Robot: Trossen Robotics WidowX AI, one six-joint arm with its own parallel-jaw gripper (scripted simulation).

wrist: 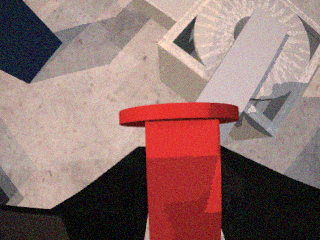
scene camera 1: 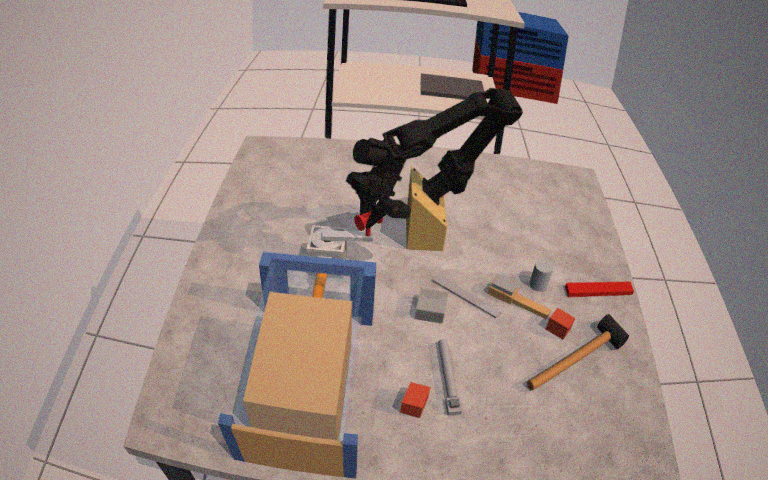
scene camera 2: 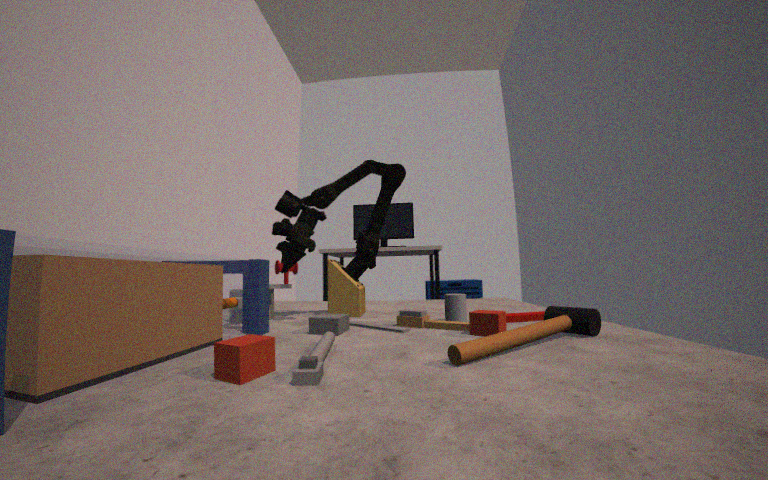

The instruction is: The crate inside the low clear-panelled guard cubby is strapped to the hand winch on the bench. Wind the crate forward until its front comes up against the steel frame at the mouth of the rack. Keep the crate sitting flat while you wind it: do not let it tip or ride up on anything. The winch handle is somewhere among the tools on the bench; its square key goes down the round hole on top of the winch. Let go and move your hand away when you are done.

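You'd see my gripper in the pictures, and the wrist view and scene camera 2 both show it. There's a red knob as well, plus a grey block, a red bar and a mallet.
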